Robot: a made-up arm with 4 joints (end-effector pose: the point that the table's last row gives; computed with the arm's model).
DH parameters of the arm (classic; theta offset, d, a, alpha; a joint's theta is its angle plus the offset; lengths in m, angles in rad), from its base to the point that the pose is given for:
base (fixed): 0 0 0 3.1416
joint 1: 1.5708 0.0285 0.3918 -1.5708
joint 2: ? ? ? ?
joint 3: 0 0.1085 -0.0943 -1.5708
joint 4: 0 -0.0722 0.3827 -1.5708
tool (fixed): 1.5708 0.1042 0 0
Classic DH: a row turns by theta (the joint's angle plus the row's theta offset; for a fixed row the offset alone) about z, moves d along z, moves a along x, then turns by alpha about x.
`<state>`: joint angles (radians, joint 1 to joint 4).
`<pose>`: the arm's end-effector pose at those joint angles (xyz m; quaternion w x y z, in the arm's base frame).
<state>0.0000 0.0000 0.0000 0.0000</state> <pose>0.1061 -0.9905 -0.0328 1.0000 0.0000 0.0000 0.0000</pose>
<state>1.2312 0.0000 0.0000 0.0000</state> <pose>-0.8986 -0.4300 -0.0328 0.8164 0.0000 0.0000 -0.5774</pose>
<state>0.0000 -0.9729 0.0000 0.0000</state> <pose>0.1061 -0.7253 -0.5258 0.8840 0.4675 0.0000 0.0000</pose>
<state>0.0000 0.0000 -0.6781 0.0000</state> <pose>0.2710 -0.8814 -0.0328 0.9431 0.0000 0.0000 0.3326</pose>
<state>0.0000 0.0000 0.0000 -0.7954</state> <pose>0.1061 -0.9501 -0.3374 0.9220 0.3873 0.0000 0.0000</pose>
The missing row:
joint 2: 0 -0.0339 0.3103 1.5708
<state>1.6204 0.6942 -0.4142 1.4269</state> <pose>-0.3269 -0.0265 0.2871 0.4686 -0.6420 0.5679 -0.2139</pose>
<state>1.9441 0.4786 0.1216 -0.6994</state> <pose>-0.9912 0.3094 -0.0043 0.5174 0.0341 -0.1099 -0.8480</pose>
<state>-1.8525 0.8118 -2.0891 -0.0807</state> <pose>0.3971 0.3802 0.0205 0.3417 0.4062 -0.0807 -0.8437</pose>
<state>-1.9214 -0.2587 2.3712 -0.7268</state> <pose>0.5254 -0.0204 -0.3483 0.9285 0.2780 0.0225 -0.2452</pose>
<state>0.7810 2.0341 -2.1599 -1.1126</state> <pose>-0.3869 -0.5805 0.2929 0.3896 0.1419 0.8953 -0.1628</pose>
